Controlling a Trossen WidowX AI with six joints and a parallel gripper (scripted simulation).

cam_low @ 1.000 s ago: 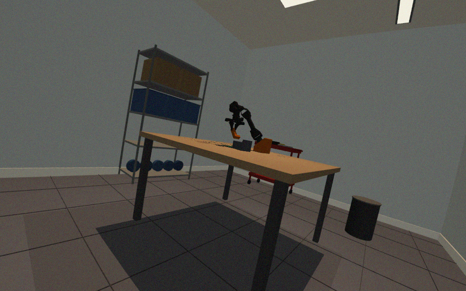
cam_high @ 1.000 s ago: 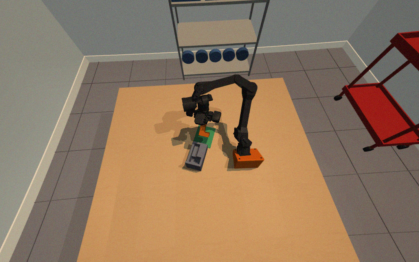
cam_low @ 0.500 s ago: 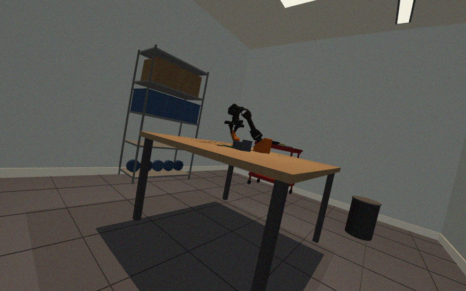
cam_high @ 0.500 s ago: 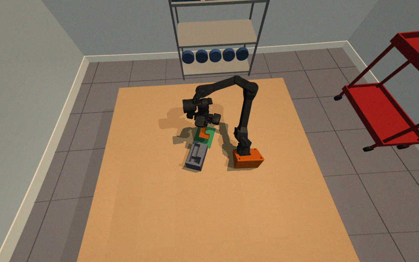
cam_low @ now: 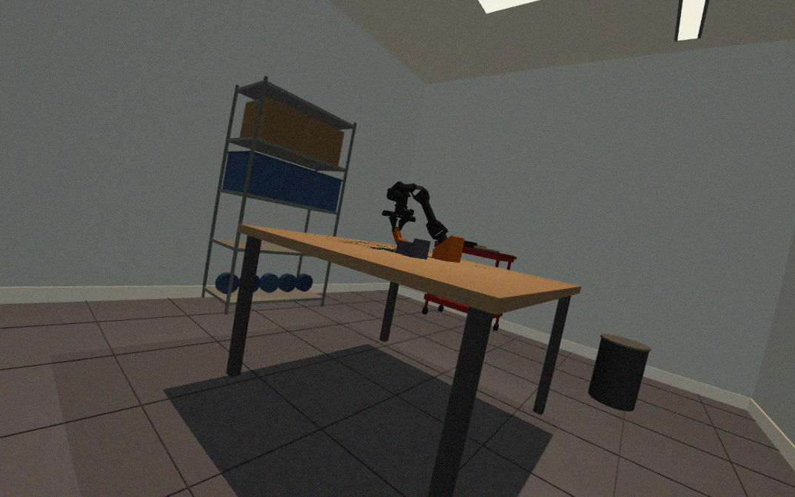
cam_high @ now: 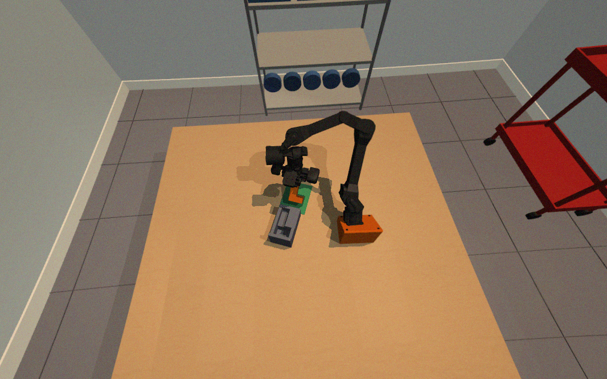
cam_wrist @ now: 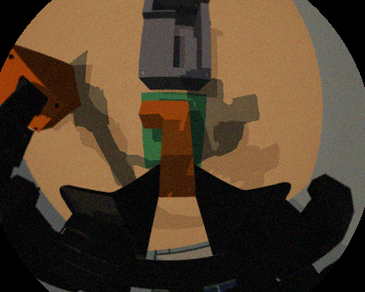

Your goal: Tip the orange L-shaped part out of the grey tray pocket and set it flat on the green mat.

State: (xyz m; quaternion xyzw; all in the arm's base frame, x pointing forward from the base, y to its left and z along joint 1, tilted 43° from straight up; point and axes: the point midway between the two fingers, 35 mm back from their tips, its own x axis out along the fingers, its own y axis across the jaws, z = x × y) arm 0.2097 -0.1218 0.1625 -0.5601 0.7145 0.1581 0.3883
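The green mat is 2 cm to the left of my gripper tip and 12 cm below it. Round my gripper tip: orange L-shaped part (4 cm to the left, 3 cm below).
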